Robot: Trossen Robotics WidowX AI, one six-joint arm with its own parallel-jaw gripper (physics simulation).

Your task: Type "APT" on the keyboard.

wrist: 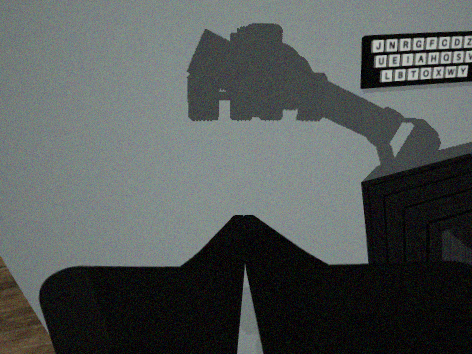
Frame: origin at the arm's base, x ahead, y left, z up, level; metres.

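Seen in the pictures: gripper, fingertip midpoint: (243, 225).
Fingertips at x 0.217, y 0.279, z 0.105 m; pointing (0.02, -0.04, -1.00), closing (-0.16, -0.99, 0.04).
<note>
Pixels of each thing's middle, then the offset from my fingertips to it. "*": a spot on its surface instead. Level surfaces: height alone.
- keyboard at a spot on its surface: (367, 70) * dz -0.256, dx +0.059, dy -0.201 m
- T key at the middle of its body: (412, 74) dz -0.254, dx +0.046, dy -0.263 m
- grey table top at its surface level: dz -0.267 m
The keyboard (367, 70) is a black board with white letter keys at the upper right of the wrist view, cut off by the right edge. The A key (420, 59) shows in its middle row and the T key (413, 74) in its bottom row. The P key does not show in this view. My gripper (243, 225) is shut and empty, its black fingertips touching at the lower middle. It is apart from the keyboard, which lies up and to the right of the fingertips in the view.
A dark box-like object with stepped, ridged sides (377, 220) stands at the right, below the keyboard in the view. The grey table top (125, 175) carries a shadow of the arm (260, 75). The table's edge and a brown wooden floor (17, 310) show at the lower left.
</note>
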